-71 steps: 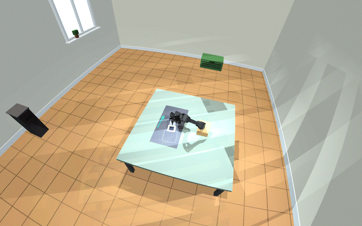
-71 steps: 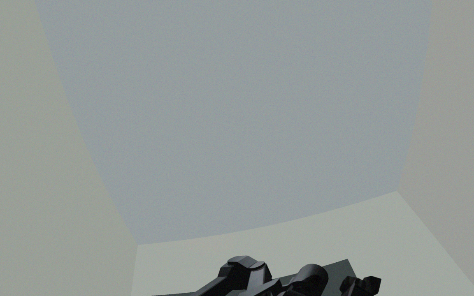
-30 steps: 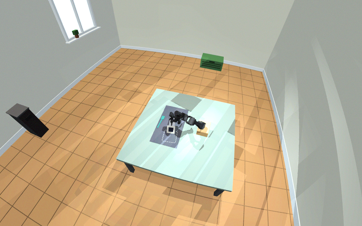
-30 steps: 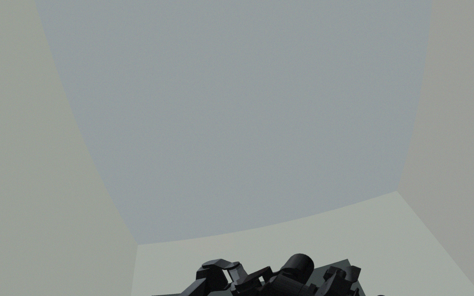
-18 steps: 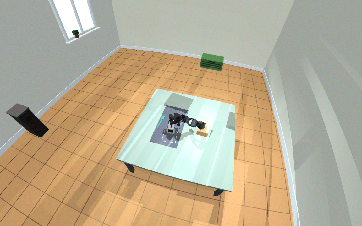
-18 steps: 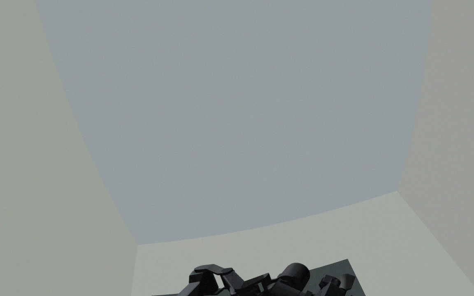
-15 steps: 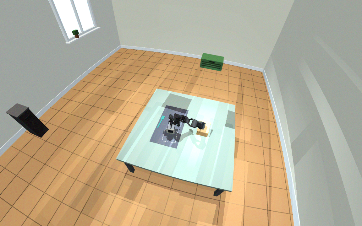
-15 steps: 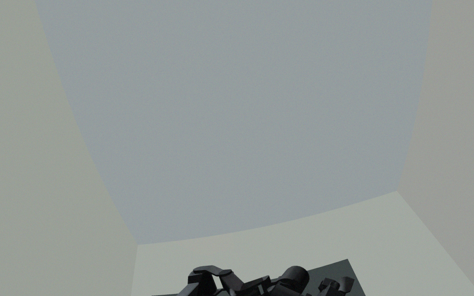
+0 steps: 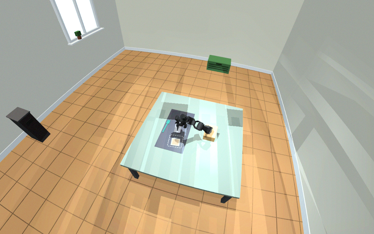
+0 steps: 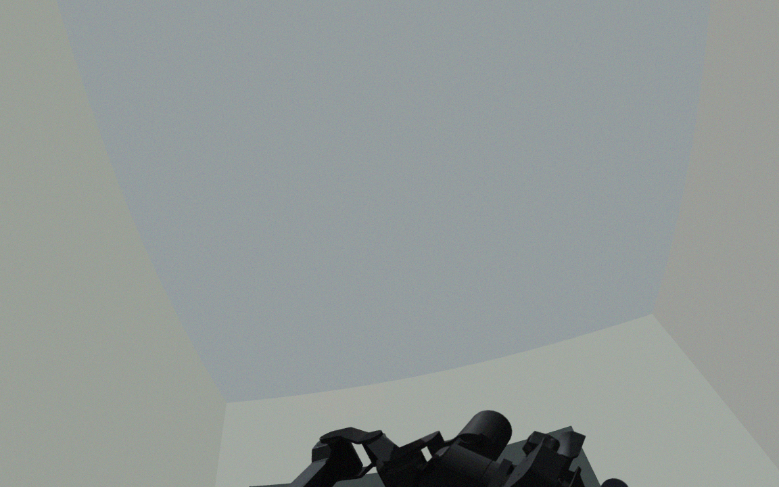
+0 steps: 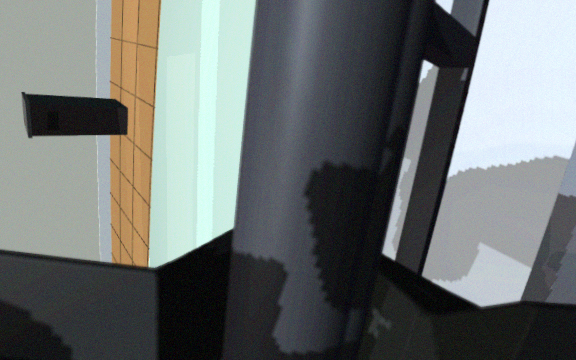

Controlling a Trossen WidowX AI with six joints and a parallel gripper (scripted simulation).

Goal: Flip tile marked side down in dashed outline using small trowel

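My gripper tip is 20 mm to the left of the dark grey mat and 140 mm above it. The rest, counted from my gripper tip: trowel (30 mm behind, 10 mm below); teal tool (140 mm ahead, 50 mm to the right, 110 mm below); white tile (40 mm behind, 180 mm to the left, 110 mm below).
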